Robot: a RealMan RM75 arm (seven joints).
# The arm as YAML. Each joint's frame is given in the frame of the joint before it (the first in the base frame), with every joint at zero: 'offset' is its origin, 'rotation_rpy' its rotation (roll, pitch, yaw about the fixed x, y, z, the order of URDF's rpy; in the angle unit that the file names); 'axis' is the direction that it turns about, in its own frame. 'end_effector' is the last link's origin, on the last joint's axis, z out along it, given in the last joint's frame.
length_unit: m
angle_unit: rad
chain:
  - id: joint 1
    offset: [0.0, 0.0, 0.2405]
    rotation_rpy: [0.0, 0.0, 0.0]
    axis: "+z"
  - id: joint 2
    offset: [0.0, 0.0, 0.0]
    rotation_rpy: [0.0, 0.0, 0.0]
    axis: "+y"
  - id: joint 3
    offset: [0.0, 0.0, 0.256]
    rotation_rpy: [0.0, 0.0, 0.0]
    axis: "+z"
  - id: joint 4
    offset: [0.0, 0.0, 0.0]
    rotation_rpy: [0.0, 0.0, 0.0]
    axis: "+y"
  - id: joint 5
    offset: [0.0, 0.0, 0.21]
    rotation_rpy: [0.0, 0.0, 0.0]
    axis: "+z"
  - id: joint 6
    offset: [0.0, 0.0, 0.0]
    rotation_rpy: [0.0, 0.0, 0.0]
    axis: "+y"
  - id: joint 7
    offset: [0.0, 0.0, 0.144]
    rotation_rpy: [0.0, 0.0, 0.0]
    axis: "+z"
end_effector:
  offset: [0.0, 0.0, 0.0]
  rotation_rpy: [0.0, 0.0, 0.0]
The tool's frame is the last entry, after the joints.
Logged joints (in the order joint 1, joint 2, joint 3, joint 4, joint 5, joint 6, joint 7), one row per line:
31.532, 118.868, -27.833, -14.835, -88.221, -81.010, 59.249
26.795, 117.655, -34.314, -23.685, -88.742, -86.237, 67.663
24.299, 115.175, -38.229, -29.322, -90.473, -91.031, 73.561
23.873, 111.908, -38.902, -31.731, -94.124, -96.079, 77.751
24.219, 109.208, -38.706, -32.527, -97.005, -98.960, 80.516
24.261, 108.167, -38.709, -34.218, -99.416, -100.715, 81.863
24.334, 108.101, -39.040, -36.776, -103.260, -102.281, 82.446
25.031, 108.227, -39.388, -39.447, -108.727, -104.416, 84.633
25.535, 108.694, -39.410, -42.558, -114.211, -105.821, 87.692
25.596, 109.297, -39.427, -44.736, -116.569, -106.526, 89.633
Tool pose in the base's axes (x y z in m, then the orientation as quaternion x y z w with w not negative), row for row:
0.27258, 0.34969, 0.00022, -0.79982, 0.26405, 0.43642, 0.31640
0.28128, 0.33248, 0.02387, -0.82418, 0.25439, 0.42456, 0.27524
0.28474, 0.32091, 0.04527, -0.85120, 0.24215, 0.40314, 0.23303
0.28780, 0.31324, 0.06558, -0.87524, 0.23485, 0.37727, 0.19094
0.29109, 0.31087, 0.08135, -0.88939, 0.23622, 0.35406, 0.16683
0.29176, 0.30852, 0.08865, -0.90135, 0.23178, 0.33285, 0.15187
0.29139, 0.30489, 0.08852, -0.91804, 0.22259, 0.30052, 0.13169
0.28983, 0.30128, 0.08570, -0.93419, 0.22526, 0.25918, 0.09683
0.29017, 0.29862, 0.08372, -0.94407, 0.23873, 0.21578, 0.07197
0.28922, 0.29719, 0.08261, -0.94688, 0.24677, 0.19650, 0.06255
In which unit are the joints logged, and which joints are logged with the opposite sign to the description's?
The joints are logged in degrees. Opposite sign: none.
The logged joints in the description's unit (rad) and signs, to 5 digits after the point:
0.55034, 2.07464, -0.48578, -0.25892, -1.53975, -1.41389, 1.03409
0.46766, 2.05347, -0.59889, -0.41338, -1.54884, -1.50512, 1.18094
0.42410, 2.01018, -0.66722, -0.51177, -1.57905, -1.58879, 1.28388
0.41666, 1.95316, -0.67897, -0.55381, -1.64277, -1.67689, 1.35701
0.42270, 1.90604, -0.67555, -0.56770, -1.69306, -1.72718, 1.40527
0.42343, 1.88787, -0.67560, -0.59722, -1.73514, -1.75781, 1.42878
0.42471, 1.88672, -0.68138, -0.64186, -1.80223, -1.78514, 1.43895
0.43687, 1.88892, -0.68745, -0.68848, -1.89764, -1.82240, 1.47712
0.44567, 1.89707, -0.68783, -0.74278, -1.99336, -1.84692, 1.53051
0.44673, 1.90759, -0.68813, -0.78079, -2.03451, -1.85923, 1.56439

